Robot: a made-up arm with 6 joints.
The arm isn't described. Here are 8 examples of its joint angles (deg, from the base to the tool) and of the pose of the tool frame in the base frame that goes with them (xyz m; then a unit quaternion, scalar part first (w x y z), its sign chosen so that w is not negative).
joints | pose
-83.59 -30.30 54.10 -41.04 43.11 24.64 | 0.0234 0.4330 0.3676 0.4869 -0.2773 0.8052 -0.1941
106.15 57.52 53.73 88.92 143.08 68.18 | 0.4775 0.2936 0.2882 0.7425 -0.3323 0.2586 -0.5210
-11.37 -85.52 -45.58 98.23 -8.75 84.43 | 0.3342 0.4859 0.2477 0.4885 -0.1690 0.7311 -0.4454
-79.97 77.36 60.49 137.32 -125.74 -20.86 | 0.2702 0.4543 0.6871 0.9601 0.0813 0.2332 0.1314
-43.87 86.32 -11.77 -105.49 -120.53 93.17 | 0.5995 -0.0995 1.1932 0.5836 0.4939 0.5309 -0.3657
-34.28 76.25 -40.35 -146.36 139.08 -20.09 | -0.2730 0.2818 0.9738 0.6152 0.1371 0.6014 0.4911
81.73 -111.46 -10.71 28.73 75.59 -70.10 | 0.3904 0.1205 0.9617 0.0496 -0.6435 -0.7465 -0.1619
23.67 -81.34 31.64 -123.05 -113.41 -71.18 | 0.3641 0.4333 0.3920 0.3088 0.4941 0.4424 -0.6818
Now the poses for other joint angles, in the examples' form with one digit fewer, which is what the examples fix.
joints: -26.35 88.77 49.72 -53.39 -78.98 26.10
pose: 0.085 0.145 1.308 0.098 -0.208 -0.664 -0.712
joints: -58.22 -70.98 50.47 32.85 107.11 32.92
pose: -0.022 0.603 1.025 0.948 0.168 0.128 0.239
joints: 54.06 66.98 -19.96 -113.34 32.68 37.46
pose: -0.330 0.373 0.331 0.400 -0.327 0.855 0.046
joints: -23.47 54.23 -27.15 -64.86 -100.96 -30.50
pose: 0.352 0.140 1.141 0.643 -0.232 -0.666 -0.298
